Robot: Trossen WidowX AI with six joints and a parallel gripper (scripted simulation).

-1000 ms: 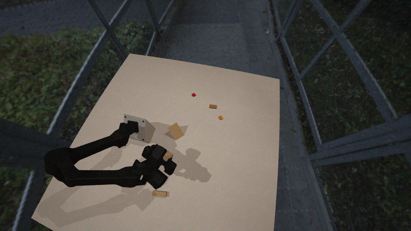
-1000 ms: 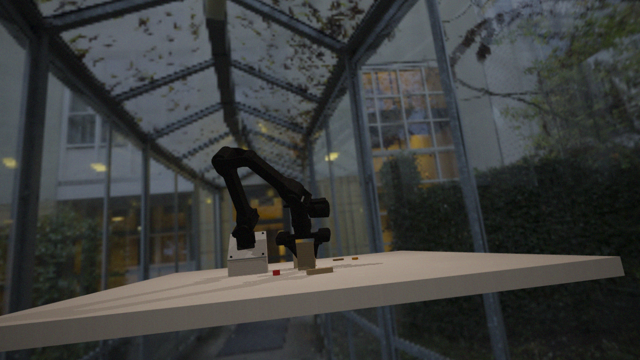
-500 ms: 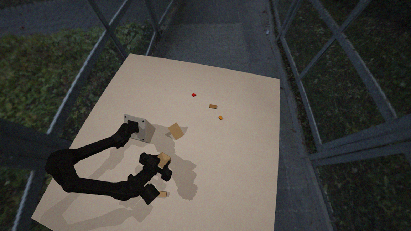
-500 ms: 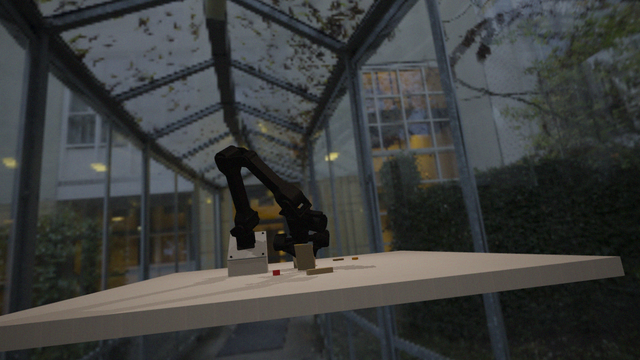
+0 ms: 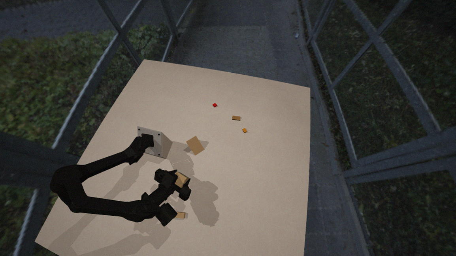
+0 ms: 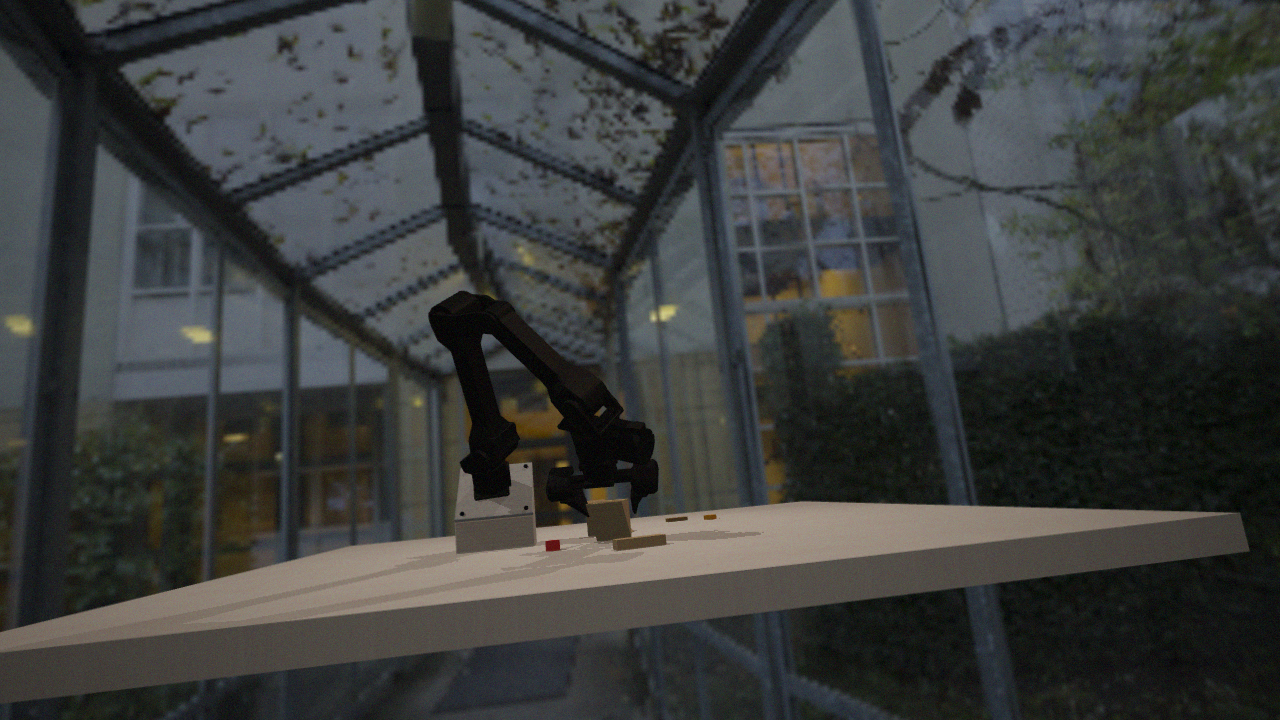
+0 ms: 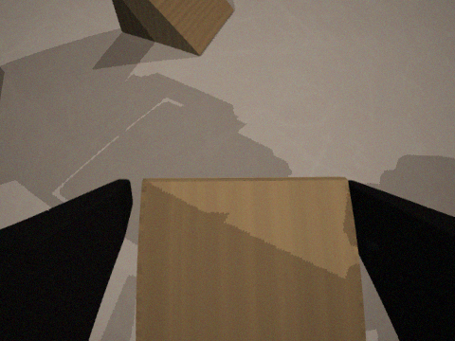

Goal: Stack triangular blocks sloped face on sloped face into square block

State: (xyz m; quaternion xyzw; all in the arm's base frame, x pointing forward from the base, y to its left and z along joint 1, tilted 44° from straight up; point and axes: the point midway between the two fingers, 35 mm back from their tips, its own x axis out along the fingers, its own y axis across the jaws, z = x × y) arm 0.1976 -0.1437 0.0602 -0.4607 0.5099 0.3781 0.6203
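My gripper tip is 11 cm past the red cube, 8 cm to the left of it and 4 cm above it. Also, from my gripper tip: small brown block 21 cm ahead, 38 cm to the left, 4 cm below; orange piece 27 cm ahead, 31 cm to the left, 4 cm below; flat wooden piece 1 cm ahead, 19 cm to the right, 4 cm below.
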